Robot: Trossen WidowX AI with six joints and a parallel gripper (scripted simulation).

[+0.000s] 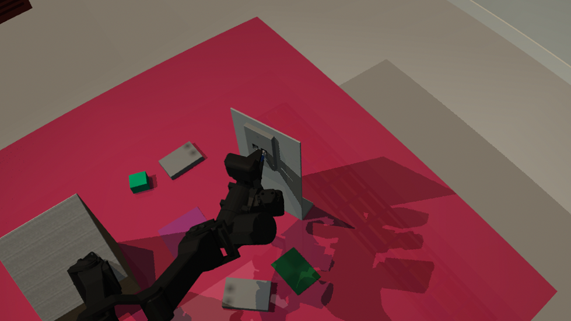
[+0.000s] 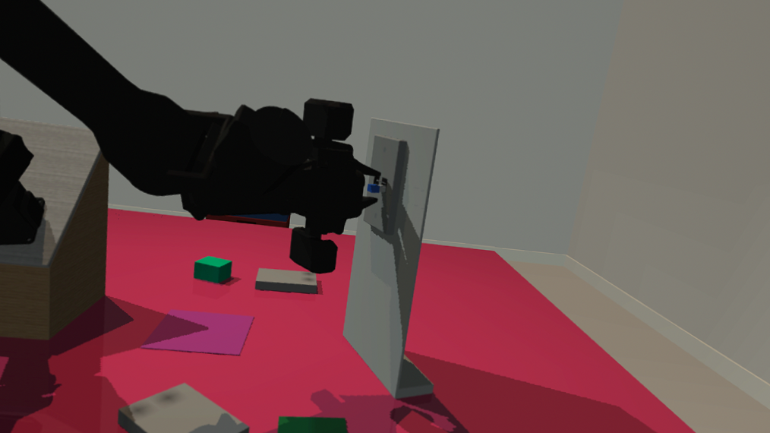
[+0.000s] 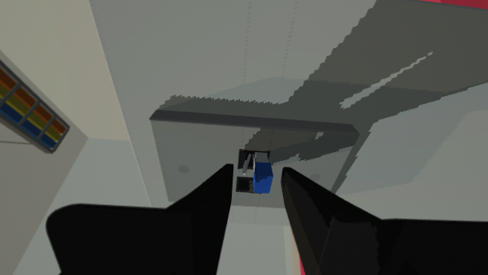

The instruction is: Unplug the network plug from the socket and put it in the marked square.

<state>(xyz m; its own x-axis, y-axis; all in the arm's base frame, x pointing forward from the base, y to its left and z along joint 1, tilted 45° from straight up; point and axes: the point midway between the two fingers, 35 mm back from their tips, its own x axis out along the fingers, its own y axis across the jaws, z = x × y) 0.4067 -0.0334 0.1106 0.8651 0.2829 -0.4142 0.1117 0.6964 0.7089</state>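
The network plug lies 1 cm ahead of my gripper tip. The rest, counted from my gripper tip: thin pale tab 1 cm ahead, 1 cm above; dark green tile 24 cm below, 17 cm to the right, 6 cm behind; grey panel 9 cm below, 2 cm ahead, 1 cm to the left.
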